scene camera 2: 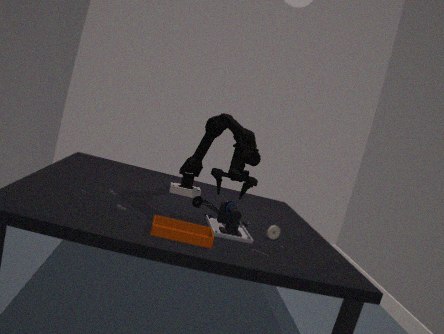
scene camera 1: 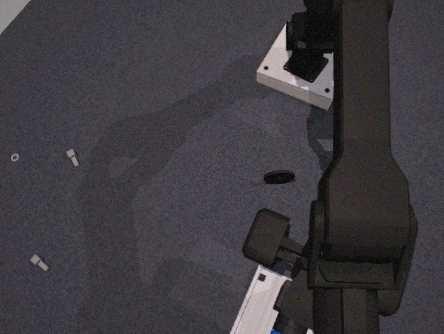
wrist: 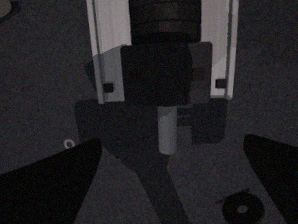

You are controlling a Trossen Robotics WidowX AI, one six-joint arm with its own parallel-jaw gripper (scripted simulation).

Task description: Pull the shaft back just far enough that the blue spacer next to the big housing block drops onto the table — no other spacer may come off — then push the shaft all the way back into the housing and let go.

Labels:
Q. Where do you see a grey shaft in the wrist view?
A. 167, 116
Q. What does my gripper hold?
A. Nothing.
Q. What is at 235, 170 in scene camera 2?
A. My gripper.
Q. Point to a dark housing block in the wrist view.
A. At 166, 74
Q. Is my gripper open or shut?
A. Open.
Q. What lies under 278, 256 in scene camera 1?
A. My gripper.

